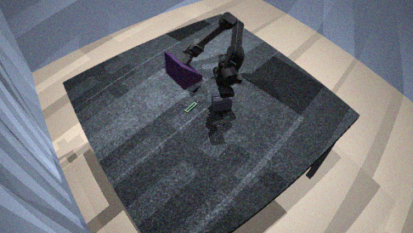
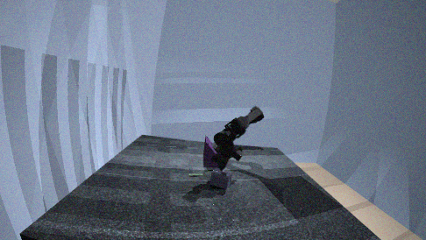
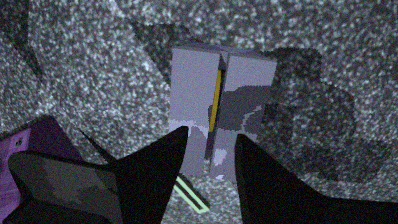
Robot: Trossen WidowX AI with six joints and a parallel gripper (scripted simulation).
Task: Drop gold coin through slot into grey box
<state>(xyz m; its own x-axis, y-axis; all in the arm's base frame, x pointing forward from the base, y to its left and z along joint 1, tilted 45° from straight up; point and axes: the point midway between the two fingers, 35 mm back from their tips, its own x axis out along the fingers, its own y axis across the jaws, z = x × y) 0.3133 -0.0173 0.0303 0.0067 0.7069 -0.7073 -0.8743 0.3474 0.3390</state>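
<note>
My gripper tip is now 5 cm above the gold coin.
</note>
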